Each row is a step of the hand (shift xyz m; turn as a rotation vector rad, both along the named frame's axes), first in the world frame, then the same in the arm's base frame.
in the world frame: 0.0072 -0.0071 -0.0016 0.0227 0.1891 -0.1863
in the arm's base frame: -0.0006 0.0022 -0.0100 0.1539 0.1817 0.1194
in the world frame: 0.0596 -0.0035 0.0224 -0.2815 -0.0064 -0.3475
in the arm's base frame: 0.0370 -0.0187 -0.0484 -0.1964 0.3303 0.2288
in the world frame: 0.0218 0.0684 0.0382 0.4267 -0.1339 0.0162
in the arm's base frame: 0.0664 -0.0388 0.0263 0.1810 0.0129 -0.4091
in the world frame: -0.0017 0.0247 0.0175 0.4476 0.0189 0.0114
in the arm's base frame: 0.0177 -0.0183 0.0164 0.3095 0.0145 -0.3238
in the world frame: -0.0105 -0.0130 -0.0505 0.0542 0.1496 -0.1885
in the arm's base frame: -0.0176 0.0501 0.0025 0.1450 0.1869 0.0699
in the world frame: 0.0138 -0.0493 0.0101 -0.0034 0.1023 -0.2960
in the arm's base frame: -0.0278 -0.0078 -0.0435 0.0696 0.2922 0.0887
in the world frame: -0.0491 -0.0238 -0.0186 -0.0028 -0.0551 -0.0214
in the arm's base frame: -0.0506 0.0164 0.0223 -0.0436 0.0228 -0.0328
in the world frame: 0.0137 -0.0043 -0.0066 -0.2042 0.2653 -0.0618
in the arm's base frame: 0.0057 0.0075 -0.0127 0.0637 0.0419 0.3318
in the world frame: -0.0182 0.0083 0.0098 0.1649 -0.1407 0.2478
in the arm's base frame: -0.0056 -0.0111 0.0185 0.0072 -0.2334 -0.2320
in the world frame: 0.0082 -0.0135 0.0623 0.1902 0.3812 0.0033
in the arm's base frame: -0.0037 -0.0613 -0.0190 0.4120 -0.0031 0.1084
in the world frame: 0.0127 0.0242 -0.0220 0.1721 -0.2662 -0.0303
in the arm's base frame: 0.0262 0.0220 0.0078 -0.0871 0.0481 -0.3025
